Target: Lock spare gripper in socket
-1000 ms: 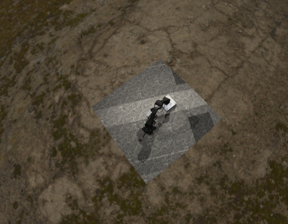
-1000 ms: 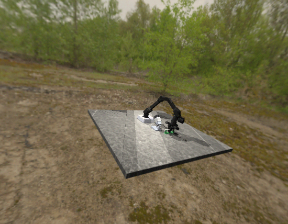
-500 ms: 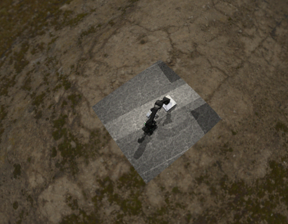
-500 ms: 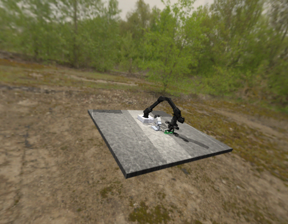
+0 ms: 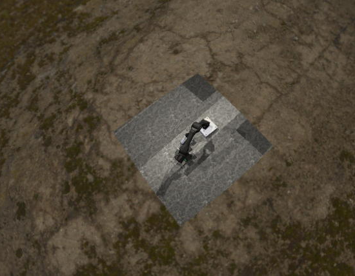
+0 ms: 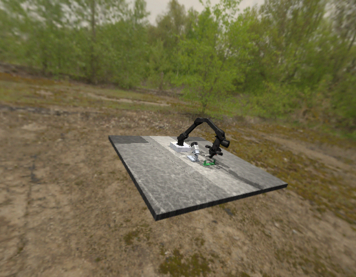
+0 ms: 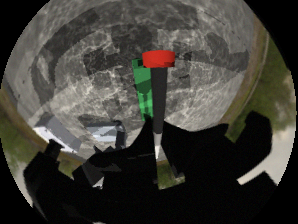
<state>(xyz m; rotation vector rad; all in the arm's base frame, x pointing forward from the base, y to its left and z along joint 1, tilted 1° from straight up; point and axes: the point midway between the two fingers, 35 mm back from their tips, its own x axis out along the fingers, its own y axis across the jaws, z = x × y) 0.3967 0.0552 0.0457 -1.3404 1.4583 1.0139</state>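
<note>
The green mount lies 40 mm below my gripper tip and 10 mm to the left of it. From my gripper tip the other things lie so: spare gripper 140 mm behind, 80 mm to the right, 50 mm above; then grey mount 120 mm behind, 80 mm to the right, 10 mm below.
</note>
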